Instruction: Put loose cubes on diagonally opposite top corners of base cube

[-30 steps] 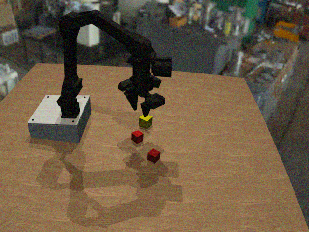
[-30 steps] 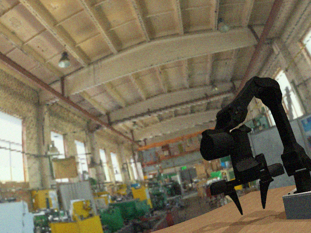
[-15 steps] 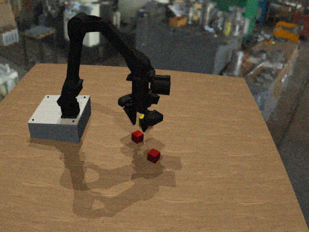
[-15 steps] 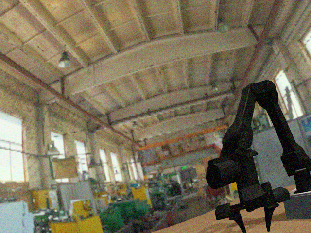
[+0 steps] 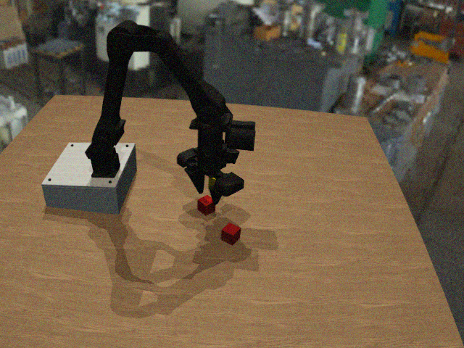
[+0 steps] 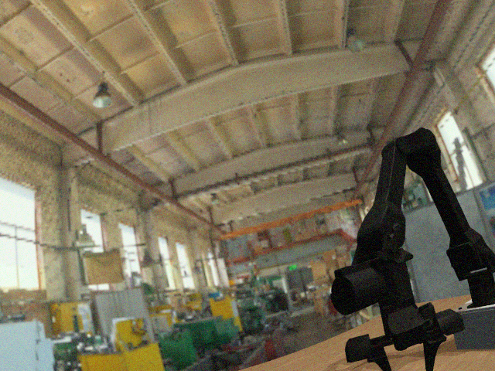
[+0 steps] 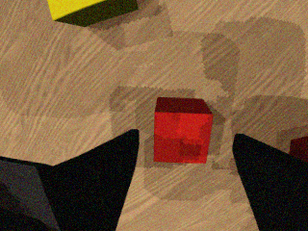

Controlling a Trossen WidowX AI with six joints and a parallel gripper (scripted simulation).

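My gripper tip is now 2 cm short of the yellow cube, 10 cm to the right of it and 2 cm above it.
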